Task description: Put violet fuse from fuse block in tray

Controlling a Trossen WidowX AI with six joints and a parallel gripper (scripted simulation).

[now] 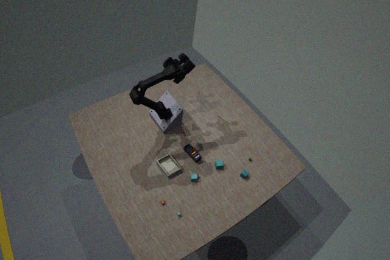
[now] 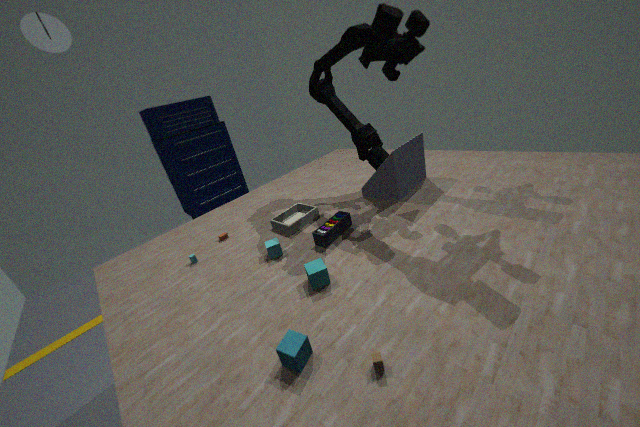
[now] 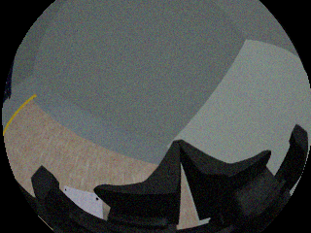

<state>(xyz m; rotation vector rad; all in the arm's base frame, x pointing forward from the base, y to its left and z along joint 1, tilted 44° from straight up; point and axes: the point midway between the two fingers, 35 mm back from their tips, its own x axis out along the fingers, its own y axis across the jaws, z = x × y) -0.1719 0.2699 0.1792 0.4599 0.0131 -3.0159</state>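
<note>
Now: the violet fuse 48 cm ahead of my gripper tip, 41 cm below it and 2 cm to the right of it. Also, from my gripper tip: brown piece 65 cm ahead, 42 cm below, 31 cm to the left; orange piece 70 cm ahead, 43 cm below, 34 cm to the right; grey tray 48 cm ahead, 43 cm below, 20 cm to the right.
</note>
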